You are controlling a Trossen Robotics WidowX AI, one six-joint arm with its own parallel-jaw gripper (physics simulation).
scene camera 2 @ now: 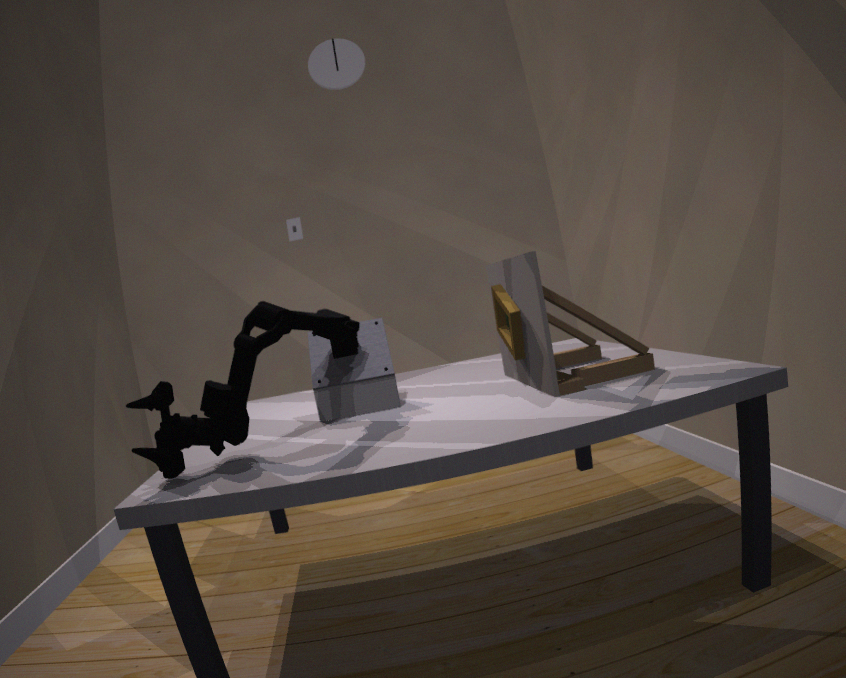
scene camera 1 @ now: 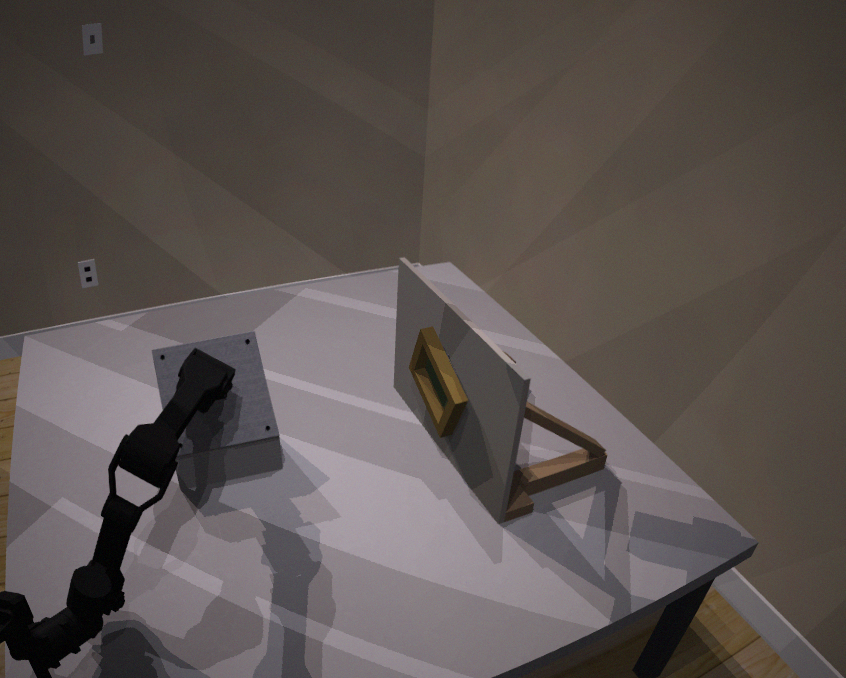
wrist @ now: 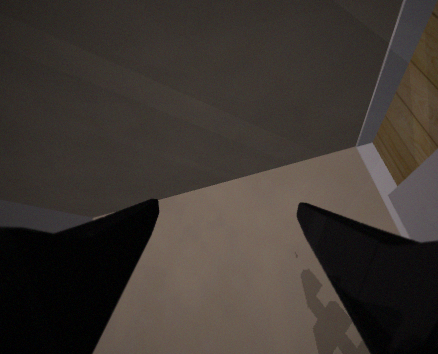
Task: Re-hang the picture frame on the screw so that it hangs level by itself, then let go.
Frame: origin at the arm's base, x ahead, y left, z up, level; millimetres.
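Where they show: gripper, fingertip midpoint: (scene camera 2: 129, 427) (wrist: 228, 207); arm's base, link origin: (scene camera 2: 344, 347) (scene camera 1: 207, 384).
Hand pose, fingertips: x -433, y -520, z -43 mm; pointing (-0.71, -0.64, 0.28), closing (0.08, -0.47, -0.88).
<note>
Things, the pixels of their centre, and the offset from my fingertips. "spot": a spot on its surface instead.
- gold picture frame, body centre: (scene camera 1: 437, 382) (scene camera 2: 508, 321) dx +836, dy +382, dz +39 mm
- grey upright board, surface spot: (scene camera 1: 487, 399) (scene camera 2: 527, 297) spot: dx +853, dy +239, dz +93 mm
The gold picture frame (scene camera 1: 447, 368) (scene camera 2: 516, 335) is against the front of the grey upright board (scene camera 1: 487, 399) (scene camera 2: 529, 303). It sits tilted relative to the board's edges, its near end lower. The screw is hidden; whether the frame hangs on it cannot be told. My gripper (scene camera 2: 131, 427) (wrist: 228, 207) is open and empty, low near the table's left end, far from the frame. Its fingers point away from the board in scene camera 2. The picture frame does not show in the wrist view.
The arm's base stands on a grey sloped block (scene camera 1: 254, 395) (scene camera 2: 374, 353) between the gripper and the board. Wooden braces (scene camera 1: 564, 471) (scene camera 2: 614, 368) support the board from behind. The table (scene camera 1: 395, 600) (scene camera 2: 437, 483) is below; the wrist view shows walls and wooden floor (wrist: 425, 105).
</note>
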